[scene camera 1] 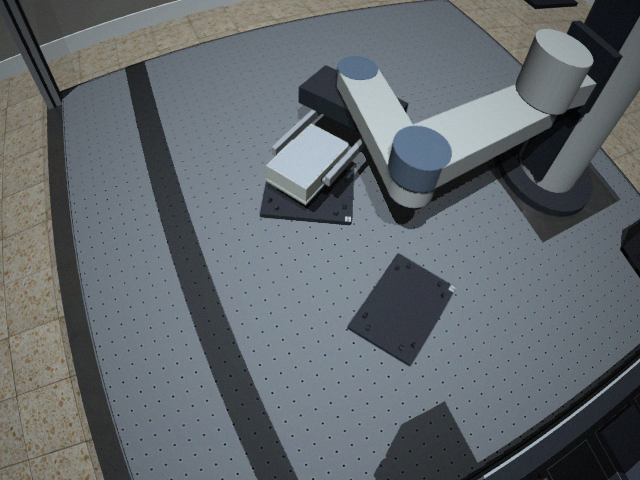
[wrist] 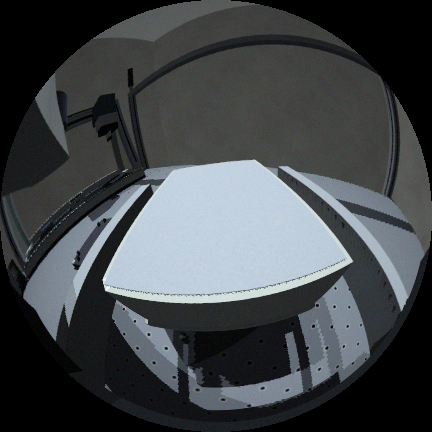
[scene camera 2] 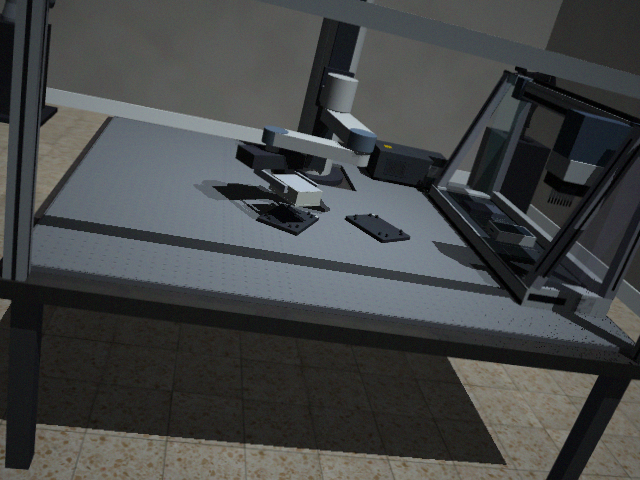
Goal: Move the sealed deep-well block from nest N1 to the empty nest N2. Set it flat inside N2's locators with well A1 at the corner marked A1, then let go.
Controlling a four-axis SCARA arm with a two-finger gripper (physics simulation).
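Places are measured from the arm's base along level axes (x ahead, y left, z up), in centimetres.
Where they show: gripper, fingertip midpoint: (scene camera 1: 299, 166) (wrist: 214, 183) (scene camera 2: 302, 189); arm's base, link origin: (scene camera 1: 544, 172) (scene camera 2: 308, 173).
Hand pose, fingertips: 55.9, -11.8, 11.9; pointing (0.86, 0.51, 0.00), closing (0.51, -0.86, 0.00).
Each offset is from my fingertips to the top centre of the thing, as dx, dy, dz. "spot": to the spot under its first point. Level surfaces: height alone.
The sealed deep-well block @(-2.2, -1.3, +0.8) (scene camera 1: 310, 149) (scene camera 2: 297, 186) (wrist: 225, 230) is white with a pale flat top. My gripper (scene camera 1: 300, 165) (scene camera 2: 301, 189) (wrist: 214, 183) is shut on it, one long finger along each side. The block is level, raised above nest N1 @(-2.3, -1.2, -8.4) (scene camera 1: 310, 213) (scene camera 2: 289, 223) and turned at an angle to it. Nest N2 @(-7.3, +26.3, -8.4) (scene camera 1: 403, 310) (scene camera 2: 377, 228) (wrist: 90, 242) is a dark plate with small locators and holds no block. Its white corner tag @(spot: -16.4, +26.9, -9.4) (scene camera 1: 451, 288) (scene camera 2: 373, 214) is on the side toward the arm's column; its lettering is too small to read. Well A1 cannot be made out.
The arm's blue-capped elbow (scene camera 1: 419, 160) (scene camera 2: 361, 140) is between gripper and column. A black box-shaped device @(spot: -59.4, +47.5, -1.6) (scene camera 2: 405, 162) stands behind N2 in the second scene view. A framed machine with a blue and white head @(spot: +21.9, +61.9, +30.9) (scene camera 2: 586, 147) stands at the right of the perforated table @(dz -10.6) (scene camera 1: 248, 310) (scene camera 2: 155, 196).
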